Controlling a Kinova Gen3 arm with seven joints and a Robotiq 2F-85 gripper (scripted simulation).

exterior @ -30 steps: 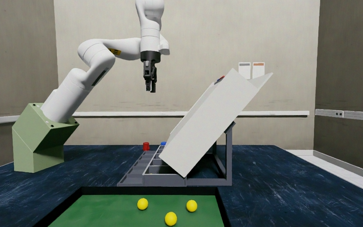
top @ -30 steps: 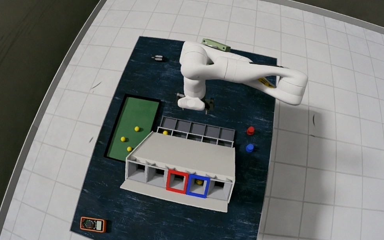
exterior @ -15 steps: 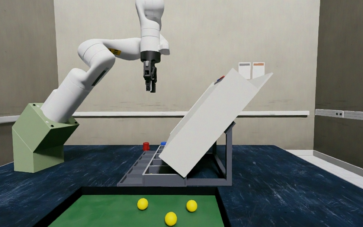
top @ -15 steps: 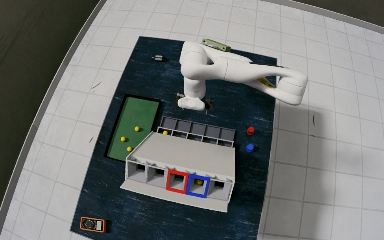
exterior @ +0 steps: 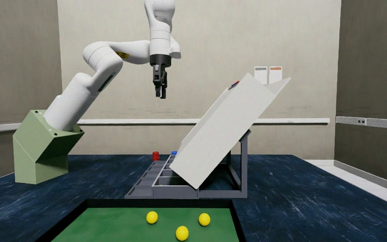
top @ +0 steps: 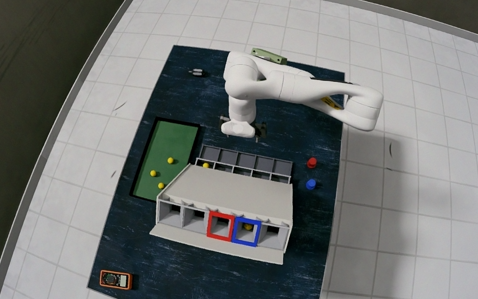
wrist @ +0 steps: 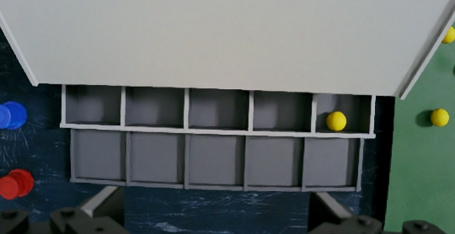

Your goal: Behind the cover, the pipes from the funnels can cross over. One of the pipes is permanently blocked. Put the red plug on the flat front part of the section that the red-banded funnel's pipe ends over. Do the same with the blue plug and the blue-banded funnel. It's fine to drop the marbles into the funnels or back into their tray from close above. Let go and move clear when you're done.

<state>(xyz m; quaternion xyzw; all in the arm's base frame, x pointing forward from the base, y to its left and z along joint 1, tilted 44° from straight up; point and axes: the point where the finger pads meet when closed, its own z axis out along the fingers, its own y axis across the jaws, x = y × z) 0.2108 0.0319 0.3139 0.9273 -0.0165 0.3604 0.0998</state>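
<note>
The green marble tray is 1 cm behind my hand, 33 cm to the right of it and 29 cm below it. From my hand the other things lie so: white sloped cover (15 cm ahead, 2 cm to the right, 9 cm below); multimeter (51 cm ahead, 46 cm to the right, 28 cm below); dark object (48 cm behind, 26 cm to the right, 28 cm below).
</note>
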